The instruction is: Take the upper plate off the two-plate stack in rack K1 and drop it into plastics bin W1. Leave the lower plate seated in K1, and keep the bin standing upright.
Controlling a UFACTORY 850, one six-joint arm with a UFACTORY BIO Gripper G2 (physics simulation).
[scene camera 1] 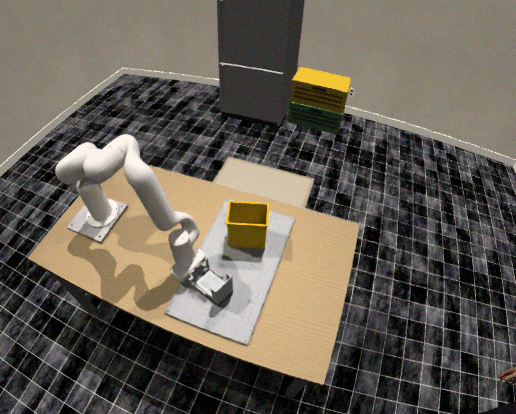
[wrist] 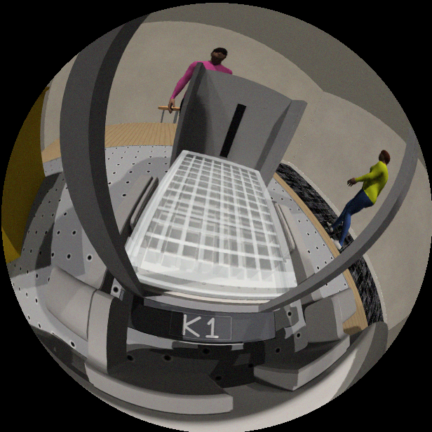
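Rack K1 (scene camera 1: 225, 292) (wrist: 265, 117) stands on the grey perforated board, with its tall slotted wall at the far side and its label facing the wrist camera. The clear upper plate (scene camera 1: 213, 281) (wrist: 215, 215) lies flat between the rack's walls. My gripper (scene camera 1: 209, 283) (wrist: 214, 222) is shut on the upper plate, with a finger pad along each long side. The lower plate is hidden under the upper one and cannot be told apart. Yellow plastics bin W1 (scene camera 1: 247, 235) (wrist: 22, 195) stands upright on the board, behind the rack in the scene view and at the left in the wrist view.
The grey board (scene camera 1: 270, 260) (wrist: 62, 250) lies on the wooden table (scene camera 1: 320, 280). A grey cabinet (scene camera 1: 257, 95) and stacked yellow and green crates (scene camera 1: 319, 92) stand beyond the table. Two people, in pink (wrist: 187, 77) and yellow (wrist: 375, 180), show in the wrist view.
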